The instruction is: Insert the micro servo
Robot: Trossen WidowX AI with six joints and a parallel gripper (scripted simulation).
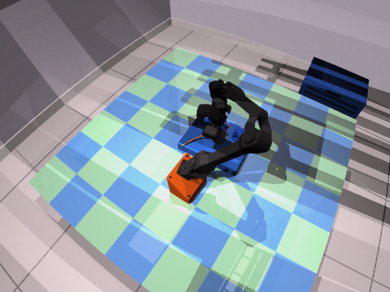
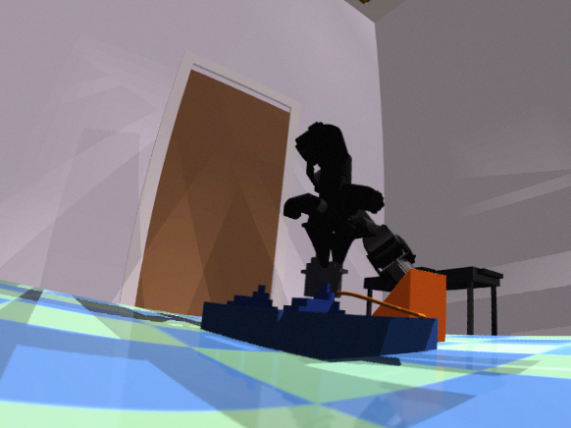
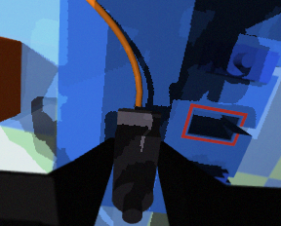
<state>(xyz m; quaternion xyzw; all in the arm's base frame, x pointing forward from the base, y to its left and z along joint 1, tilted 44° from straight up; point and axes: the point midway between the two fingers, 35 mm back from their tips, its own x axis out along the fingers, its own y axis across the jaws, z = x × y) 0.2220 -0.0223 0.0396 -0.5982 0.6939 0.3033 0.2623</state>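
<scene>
Now: the blue deck 100 mm below my gripper tip and 10 mm behind it.
</scene>
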